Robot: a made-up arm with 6 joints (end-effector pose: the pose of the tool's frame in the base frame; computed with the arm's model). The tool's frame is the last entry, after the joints. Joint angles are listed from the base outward.
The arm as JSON. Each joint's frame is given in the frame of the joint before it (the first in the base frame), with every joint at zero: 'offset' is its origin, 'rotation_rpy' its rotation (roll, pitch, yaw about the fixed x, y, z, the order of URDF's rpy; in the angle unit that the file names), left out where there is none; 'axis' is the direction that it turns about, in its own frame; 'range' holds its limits. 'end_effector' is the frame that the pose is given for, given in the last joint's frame.
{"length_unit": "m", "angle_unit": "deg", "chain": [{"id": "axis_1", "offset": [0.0, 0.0, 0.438], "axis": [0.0, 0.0, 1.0], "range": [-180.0, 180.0]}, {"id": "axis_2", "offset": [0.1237, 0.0, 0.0], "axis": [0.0, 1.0, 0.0], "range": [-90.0, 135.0]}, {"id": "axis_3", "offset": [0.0, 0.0, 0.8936], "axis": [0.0, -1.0, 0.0], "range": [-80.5, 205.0]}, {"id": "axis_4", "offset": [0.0, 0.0, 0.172], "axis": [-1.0, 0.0, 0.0], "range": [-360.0, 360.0]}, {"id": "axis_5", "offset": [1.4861, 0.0, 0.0], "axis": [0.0, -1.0, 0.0], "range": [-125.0, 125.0]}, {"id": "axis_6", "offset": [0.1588, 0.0, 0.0], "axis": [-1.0, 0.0, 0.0], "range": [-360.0, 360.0]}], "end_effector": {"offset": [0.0, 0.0, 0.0]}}
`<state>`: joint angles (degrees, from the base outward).
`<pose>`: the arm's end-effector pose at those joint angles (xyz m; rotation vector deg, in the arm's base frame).
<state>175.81 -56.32 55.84 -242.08 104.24 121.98</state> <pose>1.2450 -0.2276 2.2360 25.15 -40.13 -120.53</pose>
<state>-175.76 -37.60 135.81 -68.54 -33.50 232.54</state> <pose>2.0458 0.0699 1.1927 18.04 -22.22 -24.26</pose>
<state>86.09 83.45 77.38 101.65 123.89 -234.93</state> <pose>0.0360 2.4197 0.5367 49.15 -168.54 -37.69</pose>
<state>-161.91 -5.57 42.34 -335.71 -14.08 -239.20</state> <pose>-0.9886 -0.3062 2.6362 29.28 -137.94 54.42</pose>
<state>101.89 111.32 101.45 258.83 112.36 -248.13</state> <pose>-0.3505 2.3638 0.0102 -34.47 9.91 -9.82</pose>
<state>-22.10 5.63 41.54 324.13 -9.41 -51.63</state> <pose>1.3523 -0.5327 2.4131 77.95 -33.78 7.80</pose>
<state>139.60 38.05 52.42 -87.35 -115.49 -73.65</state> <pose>-1.6211 1.1916 1.6537 101.50 -129.89 -40.54</pose>
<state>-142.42 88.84 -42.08 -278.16 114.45 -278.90</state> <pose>-0.0968 -0.2550 -0.7433 -41.98 14.80 -75.74</pose>
